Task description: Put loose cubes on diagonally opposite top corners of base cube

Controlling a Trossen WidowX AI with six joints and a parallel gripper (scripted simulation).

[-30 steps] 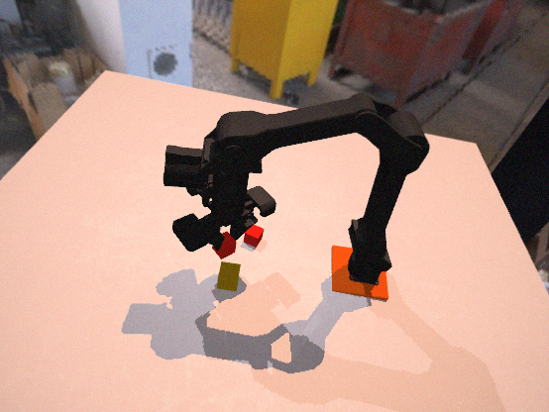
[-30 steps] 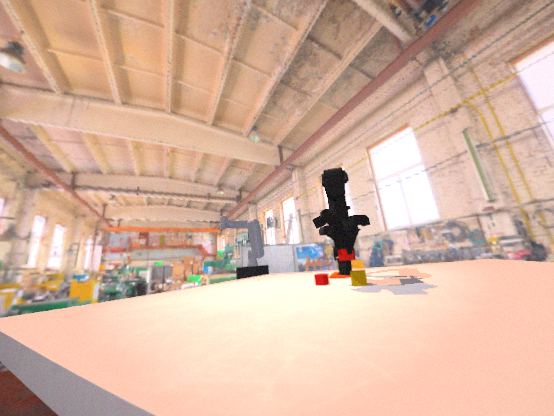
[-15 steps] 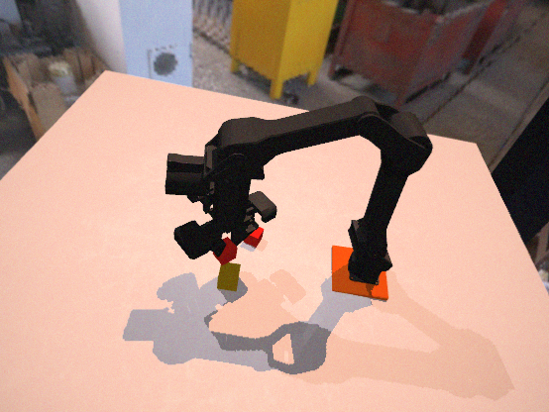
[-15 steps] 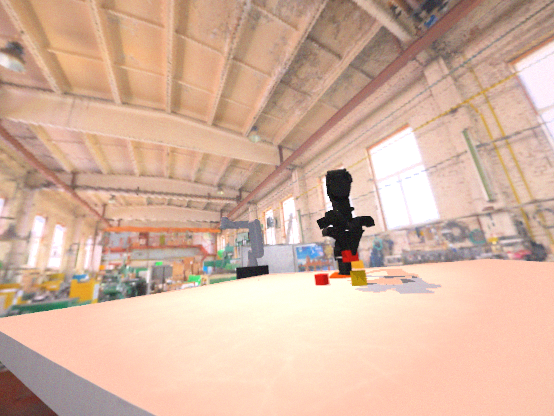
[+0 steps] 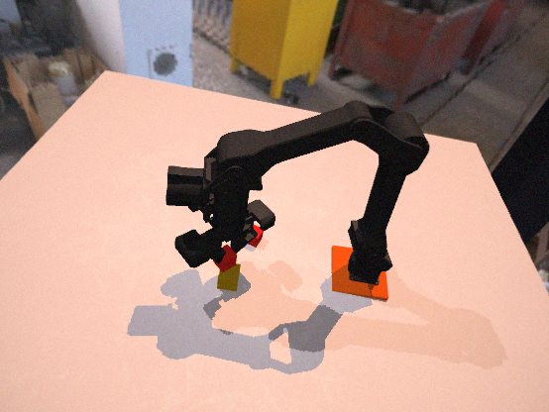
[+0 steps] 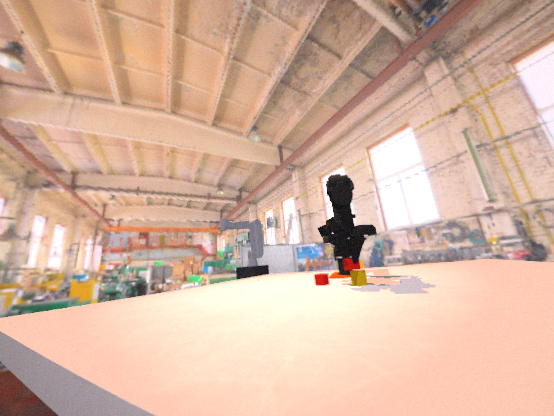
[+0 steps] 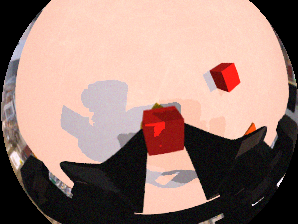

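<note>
My gripper tip is 40 mm above the yellow base cube, 10 mm to the right of it and 10 mm past it.
</note>
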